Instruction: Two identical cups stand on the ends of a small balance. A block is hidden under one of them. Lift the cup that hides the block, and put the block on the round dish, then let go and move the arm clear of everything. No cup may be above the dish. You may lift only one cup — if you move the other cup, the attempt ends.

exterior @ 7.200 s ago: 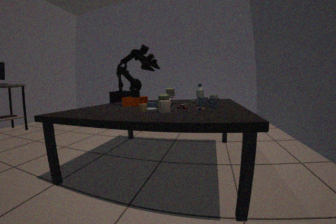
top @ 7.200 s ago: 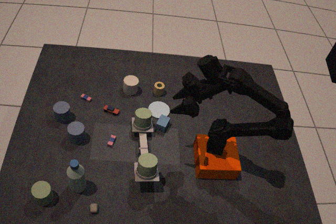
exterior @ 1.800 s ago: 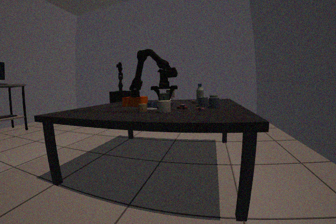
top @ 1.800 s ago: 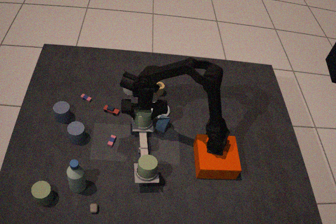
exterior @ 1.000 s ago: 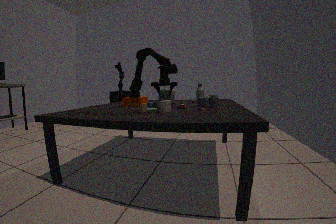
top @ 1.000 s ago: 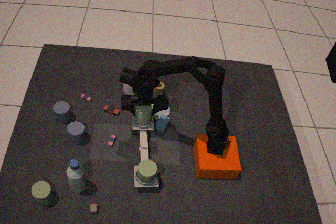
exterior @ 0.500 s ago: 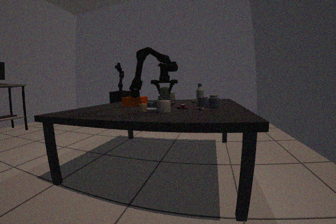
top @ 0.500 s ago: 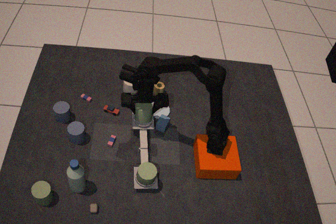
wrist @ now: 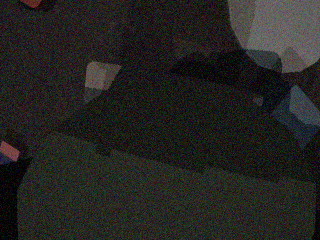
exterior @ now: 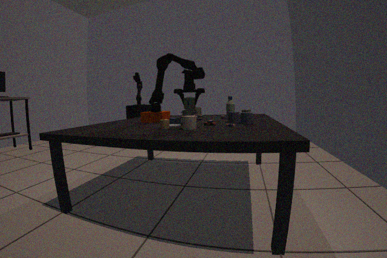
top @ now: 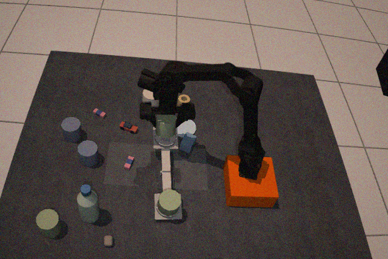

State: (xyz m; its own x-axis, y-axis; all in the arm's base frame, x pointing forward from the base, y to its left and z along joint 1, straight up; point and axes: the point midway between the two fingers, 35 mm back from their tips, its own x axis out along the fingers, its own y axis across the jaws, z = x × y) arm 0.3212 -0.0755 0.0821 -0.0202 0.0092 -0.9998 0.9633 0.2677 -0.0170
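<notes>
My gripper tip is now 10 mm past the grey-blue block, 10 mm to the right of it and 30 mm above it. Also, from my gripper tip: cream cylinder: 90 mm ahead, 220 mm to the right, 80 mm below; then balance: 30 mm behind, 130 mm to the left, 100 mm below; then pale round dish: 60 mm behind, 120 mm to the right, 120 mm below.
</notes>
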